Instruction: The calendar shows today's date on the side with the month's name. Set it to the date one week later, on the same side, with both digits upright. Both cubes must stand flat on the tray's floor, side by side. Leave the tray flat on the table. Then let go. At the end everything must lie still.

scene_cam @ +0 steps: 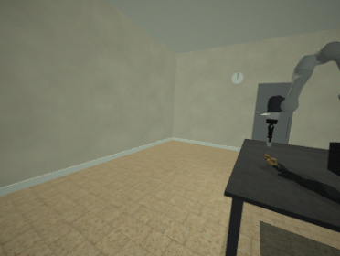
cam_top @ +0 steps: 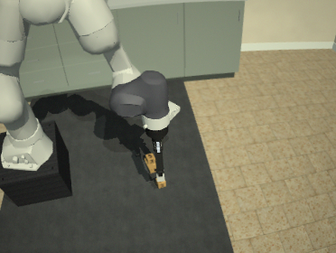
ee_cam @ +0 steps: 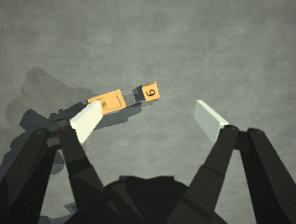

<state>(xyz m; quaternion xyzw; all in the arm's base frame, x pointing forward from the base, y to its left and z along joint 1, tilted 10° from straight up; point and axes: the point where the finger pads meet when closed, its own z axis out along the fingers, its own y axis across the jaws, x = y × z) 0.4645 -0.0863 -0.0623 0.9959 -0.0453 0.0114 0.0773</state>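
Right now the orange calendar cube is 110 mm below my hand. From my hand the other things lie so: orange calendar tray 120 mm below, 100 mm to the left, 20 mm behind.
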